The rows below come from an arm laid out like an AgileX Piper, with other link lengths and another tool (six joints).
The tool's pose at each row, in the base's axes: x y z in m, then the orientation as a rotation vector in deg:
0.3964 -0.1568 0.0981 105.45 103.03 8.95
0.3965 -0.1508 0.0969 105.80 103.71 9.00
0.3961 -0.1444 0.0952 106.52 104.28 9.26
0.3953 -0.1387 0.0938 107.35 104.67 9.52
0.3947 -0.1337 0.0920 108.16 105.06 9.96
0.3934 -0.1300 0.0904 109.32 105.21 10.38
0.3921 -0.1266 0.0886 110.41 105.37 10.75
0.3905 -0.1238 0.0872 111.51 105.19 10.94
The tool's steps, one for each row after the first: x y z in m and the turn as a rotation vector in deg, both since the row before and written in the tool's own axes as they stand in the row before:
0.0061 -0.0001 -0.0008 0.49 0.55 -0.13
0.0066 -0.0008 -0.0006 0.57 0.73 0.17
0.0058 -0.0011 -0.0008 0.56 0.67 0.31
0.0052 -0.0011 -0.0001 0.46 0.76 0.33
0.0039 -0.0017 -0.0001 0.58 0.73 0.62
0.0036 -0.0019 0.0002 0.56 0.69 0.57
0.0029 -0.0020 -0.0001 0.50 0.40 0.70

